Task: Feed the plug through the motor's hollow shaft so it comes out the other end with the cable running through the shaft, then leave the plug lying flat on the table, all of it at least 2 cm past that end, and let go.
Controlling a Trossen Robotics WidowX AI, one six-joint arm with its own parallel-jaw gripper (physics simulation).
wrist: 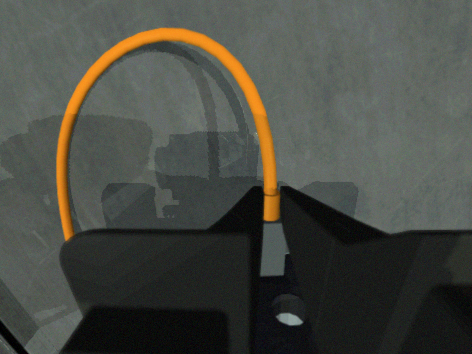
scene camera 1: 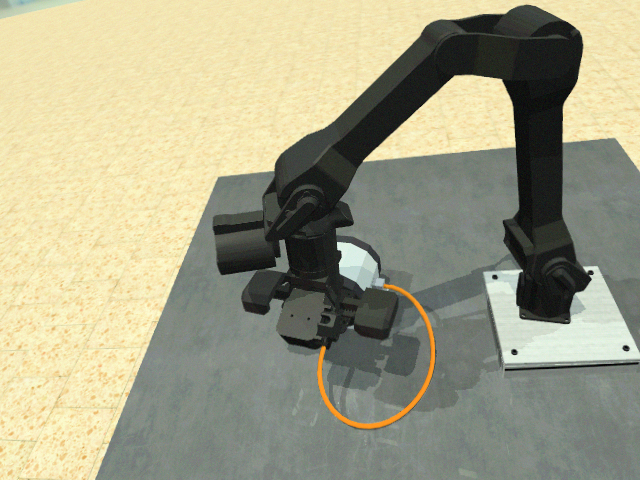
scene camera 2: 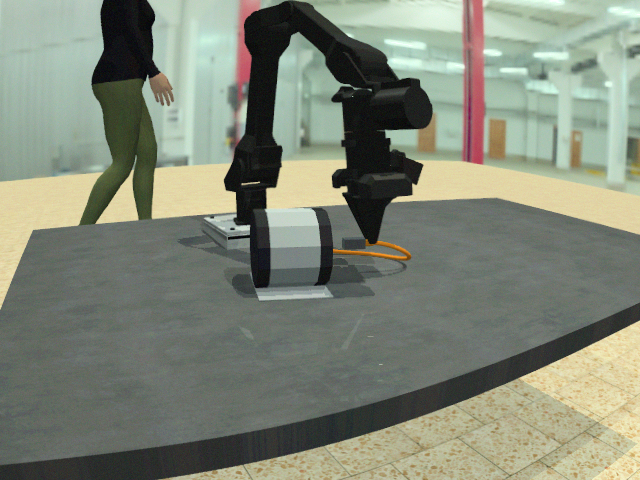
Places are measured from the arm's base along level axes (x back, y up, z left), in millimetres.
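Pixels of known places: gripper, fingertip midpoint: (wrist: 270, 195) (scene camera 1: 324, 346) (scene camera 2: 371, 242); arm's base, link origin: (scene camera 1: 543, 304).
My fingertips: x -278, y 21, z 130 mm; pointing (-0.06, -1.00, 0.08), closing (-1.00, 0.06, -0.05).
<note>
For each thing: its top centre in the pictures, then the offset to it from my fingertips. "*": a spot on its surface instead. Level surfaces: height alone.
- motor, top centre: (scene camera 2: 288, 209) (scene camera 1: 337, 257) dx -5, dy +50, dz -119 mm
- shaft's round opening, surface spot: (wrist: 288, 310) * dx -12, dy -10, dz -86 mm
- plug, top centre: (wrist: 271, 251) (scene camera 2: 353, 238) dx +1, dy +8, dz -26 mm
- orange cable, surface spot: (wrist: 167, 35) (scene camera 1: 346, 419) (scene camera 2: 407, 256) * dx +46, dy -36, dz +79 mm
- dark table, surface height: dy -51 mm
- small pale block, surface spot: (scene camera 1: 378, 282) * dx +51, dy +9, dz -116 mm
The motor (scene camera 1: 356, 260) (scene camera 2: 294, 248) is a white drum with dark end caps, lying on its side on a low base. The shaft's round opening (wrist: 288, 310) shows in its dark end face. My gripper (scene camera 1: 324, 342) (scene camera 2: 372, 241) (wrist: 270, 195) is shut on the plug (scene camera 2: 353, 242) (wrist: 273, 250), at the orange sleeve on its cable end. The grey plug is raised, roughly level, outside the motor and pointing at that end face, a little left of the opening in the wrist view. The orange cable (scene camera 1: 368, 426) (scene camera 2: 410, 255) (wrist: 167, 35) loops back to the motor's side. The fingertips are hidden in scene camera 1.
The arm's silver base plate (scene camera 1: 568, 351) (scene camera 2: 219, 232) stands on the dark table (scene camera 1: 232, 428) (scene camera 2: 155, 361). The cable's fixed end meets a small pale block (scene camera 1: 378, 282) on the motor. In scene camera 2 a person (scene camera 2: 121, 103) stands beyond the table.
</note>
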